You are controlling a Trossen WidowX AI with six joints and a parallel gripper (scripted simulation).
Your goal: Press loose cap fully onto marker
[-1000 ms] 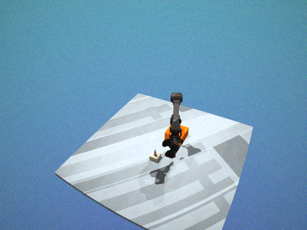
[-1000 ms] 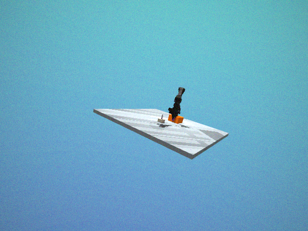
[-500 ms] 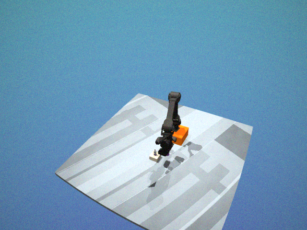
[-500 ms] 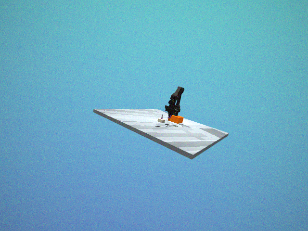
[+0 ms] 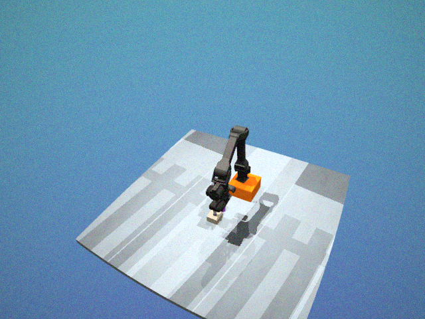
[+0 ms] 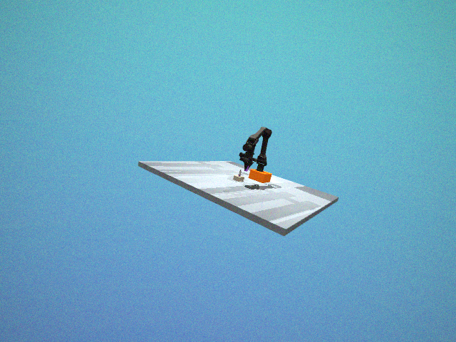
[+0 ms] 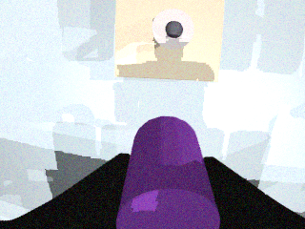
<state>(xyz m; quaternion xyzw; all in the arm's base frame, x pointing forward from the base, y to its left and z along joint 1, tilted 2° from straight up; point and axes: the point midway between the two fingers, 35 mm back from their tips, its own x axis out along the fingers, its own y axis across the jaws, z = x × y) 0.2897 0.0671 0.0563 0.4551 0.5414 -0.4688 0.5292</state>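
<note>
Now: gripper tip 10 mm short of the holder block, 50 mm to the left of it and 90 mm above it. Round my gripper tip: purple cap 10 mm above.
</note>
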